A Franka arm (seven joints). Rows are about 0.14 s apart.
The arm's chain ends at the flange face. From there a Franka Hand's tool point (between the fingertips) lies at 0.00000 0.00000 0.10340 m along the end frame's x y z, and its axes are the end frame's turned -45 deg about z.
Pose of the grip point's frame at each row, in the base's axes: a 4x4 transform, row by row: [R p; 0 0 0 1], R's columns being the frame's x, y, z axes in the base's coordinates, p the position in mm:
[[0.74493 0.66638 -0.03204 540.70], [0.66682 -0.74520 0.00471 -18.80], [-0.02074 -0.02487 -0.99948 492.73], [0 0 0 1]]
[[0.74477 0.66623 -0.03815 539.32], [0.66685 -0.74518 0.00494 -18.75], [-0.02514 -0.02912 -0.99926 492.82], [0 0 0 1]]
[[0.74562 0.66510 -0.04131 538.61], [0.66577 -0.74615 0.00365 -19.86], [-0.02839 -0.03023 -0.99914 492.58], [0 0 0 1]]
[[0.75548 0.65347 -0.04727 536.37], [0.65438 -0.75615 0.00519 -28.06], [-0.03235 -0.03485 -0.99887 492.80], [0 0 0 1]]
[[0.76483 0.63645 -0.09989 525.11], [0.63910 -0.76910 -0.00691 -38.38], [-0.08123 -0.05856 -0.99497 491.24], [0 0 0 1]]
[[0.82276 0.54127 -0.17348 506.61], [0.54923 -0.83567 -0.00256 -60.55], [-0.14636 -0.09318 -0.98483 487.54], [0 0 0 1]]
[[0.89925 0.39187 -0.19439 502.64], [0.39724 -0.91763 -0.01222 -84.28], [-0.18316 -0.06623 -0.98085 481.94], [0 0 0 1]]
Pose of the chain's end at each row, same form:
[[0.99795 -0.05554 -0.03204 544.01], [-0.05542 -0.99845 0.00471 -19.29], [-0.03225 -0.00292 -0.99948 596.08], [0 0 0 1]]
[[0.99773 -0.05554 -0.03815 543.26], [-0.05539 -0.99846 0.00494 -19.26], [-0.03837 -0.00281 -0.99926 596.14], [0 0 0 1]]
[[0.99753 -0.05694 -0.04131 542.88], [-0.05684 -0.99838 0.00365 -20.24], [-0.04145 -0.00130 -0.99914 595.89], [0 0 0 1]]
[[0.99628 -0.07213 -0.04727 541.26], [-0.07196 -0.99740 0.00519 -28.60], [-0.04752 -0.00177 -0.99887 596.08], [0 0 0 1]]
[[0.99085 -0.09078 -0.09989 535.44], [-0.09192 -0.99575 -0.00691 -37.67], [-0.09885 0.01603 -0.99497 594.12], [0 0 0 1]]
[[0.96451 -0.19904 -0.17348 524.55], [-0.20254 -0.97927 -0.00256 -60.29], [-0.16938 0.03760 -0.98483 589.37], [0 0 0 1]]
[[0.91296 -0.35877 -0.19439 522.74], [-0.36797 -0.92975 -0.01222 -83.02], [-0.17635 0.08268 -0.98085 583.36], [0 0 0 1]]

